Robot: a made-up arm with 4 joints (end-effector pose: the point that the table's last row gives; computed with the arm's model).
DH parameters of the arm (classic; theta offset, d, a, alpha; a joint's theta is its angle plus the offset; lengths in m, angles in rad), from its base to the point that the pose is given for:
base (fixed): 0 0.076 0 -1.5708
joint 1: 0 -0.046 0.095 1.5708
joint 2: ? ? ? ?
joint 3: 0 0.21 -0.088 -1.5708
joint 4: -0.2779 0 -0.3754 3.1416
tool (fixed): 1.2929 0.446 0 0
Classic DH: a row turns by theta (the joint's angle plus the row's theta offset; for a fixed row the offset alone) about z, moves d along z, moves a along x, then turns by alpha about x.
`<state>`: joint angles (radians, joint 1 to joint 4).
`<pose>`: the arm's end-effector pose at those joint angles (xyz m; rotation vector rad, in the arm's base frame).
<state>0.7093 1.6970 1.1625 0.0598</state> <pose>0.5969 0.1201 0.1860 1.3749 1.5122 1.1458</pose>
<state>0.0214 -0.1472 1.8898 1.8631</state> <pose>0.5929 -0.6516 -0.1202 1.3877 1.6303 -1.3230</pose>
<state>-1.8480 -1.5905 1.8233 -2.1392</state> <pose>0.5039 0.0018 -0.1588 0.7370 2.5243 0.2257</pose>
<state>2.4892 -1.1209 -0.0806 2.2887</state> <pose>0.0139 -0.5896 -0.3266 2.9401 0.4139 0.8846</pose>
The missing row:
joint 2: -1.5708 -0.122 0.076 -1.5708
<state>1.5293 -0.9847 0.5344 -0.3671</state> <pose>0.4637 -0.0159 -0.0168 -0.1174 1.1181 -0.7660</pose>
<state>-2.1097 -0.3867 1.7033 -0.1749</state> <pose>-0.1661 -0.5952 -0.1156 1.2042 -1.9414 1.7157</pose>
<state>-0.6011 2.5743 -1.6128 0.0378</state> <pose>0.1744 -0.2768 -0.5234 1.1743 2.2689 -1.7963</pose>
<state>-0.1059 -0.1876 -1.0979 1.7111</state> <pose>0.7388 0.2233 0.1112 -0.8315 -0.9428 -1.7409</pose>
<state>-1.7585 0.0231 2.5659 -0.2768</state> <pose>0.2468 -0.7058 0.2476 1.7109 -0.8752 2.2647</pose>
